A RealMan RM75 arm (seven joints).
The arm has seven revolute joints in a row. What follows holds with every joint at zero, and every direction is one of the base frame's. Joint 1 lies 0.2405 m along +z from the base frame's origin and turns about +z. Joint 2 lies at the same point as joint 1 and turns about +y. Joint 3 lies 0.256 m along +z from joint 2 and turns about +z. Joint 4 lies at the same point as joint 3 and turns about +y. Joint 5 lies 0.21 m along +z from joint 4 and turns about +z. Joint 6 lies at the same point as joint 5 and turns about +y. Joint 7 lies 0.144 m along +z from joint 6 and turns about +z. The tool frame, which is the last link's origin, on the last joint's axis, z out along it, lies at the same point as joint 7; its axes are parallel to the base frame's.
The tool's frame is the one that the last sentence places.
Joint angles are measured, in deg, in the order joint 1, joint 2, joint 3, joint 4, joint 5, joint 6, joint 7. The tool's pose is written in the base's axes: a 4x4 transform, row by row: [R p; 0 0 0 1], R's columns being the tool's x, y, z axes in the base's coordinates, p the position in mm. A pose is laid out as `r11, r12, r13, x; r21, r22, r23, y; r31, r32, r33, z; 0, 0, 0, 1`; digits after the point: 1 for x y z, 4 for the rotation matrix.
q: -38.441, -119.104, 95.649, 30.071, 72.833, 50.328, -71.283
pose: 0.9177, 0.2891, 0.2725, -191.3; 0.1863, -0.9190, 0.3475, 366.7; 0.3509, -0.2681, -0.8972, -110.7; 0, 0, 0, 1
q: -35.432, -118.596, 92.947, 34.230, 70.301, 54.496, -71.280
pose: 0.8716, 0.3166, 0.3742, -182.7; 0.1760, -0.9147, 0.3639, 365.5; 0.4574, -0.2513, -0.8530, -93.3; 0, 0, 0, 1
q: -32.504, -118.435, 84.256, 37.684, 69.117, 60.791, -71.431
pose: 0.7866, 0.3709, 0.4936, -178.5; 0.1541, -0.8921, 0.4247, 371.7; 0.5979, -0.2580, -0.7589, -58.5; 0, 0, 0, 1
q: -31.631, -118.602, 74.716, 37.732, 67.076, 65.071, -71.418
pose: 0.6848, 0.4536, 0.5703, -182.2; 0.1309, -0.8465, 0.5160, 382.7; 0.7169, -0.2787, -0.6391, -23.9; 0, 0, 0, 1
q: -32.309, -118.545, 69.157, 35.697, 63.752, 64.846, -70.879
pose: 0.6074, 0.5409, 0.5819, -189.3; 0.1175, -0.7856, 0.6075, 395.7; 0.7857, -0.3006, -0.5407, -2.9; 0, 0, 0, 1
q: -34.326, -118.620, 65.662, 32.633, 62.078, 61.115, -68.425
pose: 0.5916, 0.6018, 0.5365, -196.8; 0.1062, -0.7178, 0.6881, 411.2; 0.7992, -0.3501, -0.4886, 3.8; 0, 0, 0, 1
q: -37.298, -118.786, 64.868, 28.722, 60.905, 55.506, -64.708
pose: 0.6234, 0.6295, 0.4638, -201.1; 0.1166, -0.6614, 0.7409, 425.6; 0.7731, -0.4078, -0.4857, -3.8; 0, 0, 0, 1
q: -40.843, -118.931, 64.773, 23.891, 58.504, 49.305, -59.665
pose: 0.6656, 0.6431, 0.3785, -205.1; 0.1360, -0.6033, 0.7858, 439.3; 0.7338, -0.4716, -0.4890, -14.9; 0, 0, 0, 1
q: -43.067, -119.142, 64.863, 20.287, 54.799, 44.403, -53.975
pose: 0.6999, 0.6463, 0.3040, -211.2; 0.1472, -0.5471, 0.8240, 447.3; 0.6989, -0.5320, -0.4780, -21.9; 0, 0, 0, 1
